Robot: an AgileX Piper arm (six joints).
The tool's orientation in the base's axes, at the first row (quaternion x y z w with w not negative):
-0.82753 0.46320 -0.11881 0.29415
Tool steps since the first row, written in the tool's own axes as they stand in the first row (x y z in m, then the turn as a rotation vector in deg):
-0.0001 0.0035 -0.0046 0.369 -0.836 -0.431
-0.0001 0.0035 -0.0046 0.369 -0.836 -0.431
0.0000 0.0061 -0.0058 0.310 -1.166 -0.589
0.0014 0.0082 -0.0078 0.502 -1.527 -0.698
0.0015 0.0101 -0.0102 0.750 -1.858 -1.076
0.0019 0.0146 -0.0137 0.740 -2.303 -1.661
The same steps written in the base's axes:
-0.0047 -0.0030 0.0016 0.581 -0.138 0.815
-0.0047 -0.0030 0.0016 0.581 -0.138 0.815
-0.0070 -0.0046 0.0010 0.704 -0.017 1.143
-0.0086 -0.0074 0.0012 1.009 -0.075 1.431
-0.0110 -0.0091 0.0020 1.197 -0.294 1.912
-0.0156 -0.0126 0.0021 1.227 -0.329 2.645

